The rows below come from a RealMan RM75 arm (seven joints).
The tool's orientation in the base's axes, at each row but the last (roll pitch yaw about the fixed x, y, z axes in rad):
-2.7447, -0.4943, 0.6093
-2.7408, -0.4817, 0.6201
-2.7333, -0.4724, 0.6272
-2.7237, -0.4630, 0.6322
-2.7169, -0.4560, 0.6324
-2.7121, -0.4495, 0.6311
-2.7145, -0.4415, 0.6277
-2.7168, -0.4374, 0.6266
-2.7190, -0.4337, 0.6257
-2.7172, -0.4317, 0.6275
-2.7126, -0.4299, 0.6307
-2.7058, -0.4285, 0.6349
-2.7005, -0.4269, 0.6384
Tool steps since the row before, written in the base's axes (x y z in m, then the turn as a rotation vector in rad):
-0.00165, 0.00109, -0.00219, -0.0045, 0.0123, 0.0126
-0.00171, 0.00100, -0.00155, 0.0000, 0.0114, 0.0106
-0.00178, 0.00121, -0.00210, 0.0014, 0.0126, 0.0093
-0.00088, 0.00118, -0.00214, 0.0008, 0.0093, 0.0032
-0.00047, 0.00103, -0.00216, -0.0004, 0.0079, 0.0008
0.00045, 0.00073, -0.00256, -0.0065, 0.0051, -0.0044
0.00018, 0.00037, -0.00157, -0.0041, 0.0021, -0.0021
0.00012, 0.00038, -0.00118, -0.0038, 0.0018, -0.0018
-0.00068, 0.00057, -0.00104, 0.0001, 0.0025, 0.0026
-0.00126, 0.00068, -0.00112, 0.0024, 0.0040, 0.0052
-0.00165, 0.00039, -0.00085, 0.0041, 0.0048, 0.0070
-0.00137, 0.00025, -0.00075, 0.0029, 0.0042, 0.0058
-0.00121, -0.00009, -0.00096, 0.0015, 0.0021, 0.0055
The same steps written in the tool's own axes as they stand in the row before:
-0.00168, -0.00108, 0.00217, 0.0089, -0.0154, -0.0039
-0.00144, -0.00127, 0.00162, 0.0108, -0.0110, -0.0022
-0.00161, -0.00125, 0.00221, 0.0118, -0.0104, -0.0003
-0.00097, -0.00057, 0.00234, 0.0069, -0.0065, 0.0027
-0.00074, -0.00017, 0.00232, 0.0043, -0.0055, 0.0038
-0.00040, 0.00081, 0.00254, -0.0039, -0.0060, 0.0060
-0.00034, 0.00048, 0.00151, -0.0028, -0.0033, 0.0026
-0.00021, 0.00028, 0.00120, -0.0026, -0.0030, 0.0022
-0.00063, -0.00044, 0.00113, 0.0025, -0.0025, -0.0008
-0.00103, -0.00086, 0.00122, 0.0061, -0.0029, -0.0019
-0.00136, -0.00104, 0.00082, 0.0085, -0.0029, -0.0029
-0.00118, -0.00080, 0.00069, 0.0068, -0.0029, -0.0023
-0.00133, -0.00039, 0.00068, 0.0045, -0.0024, -0.0033

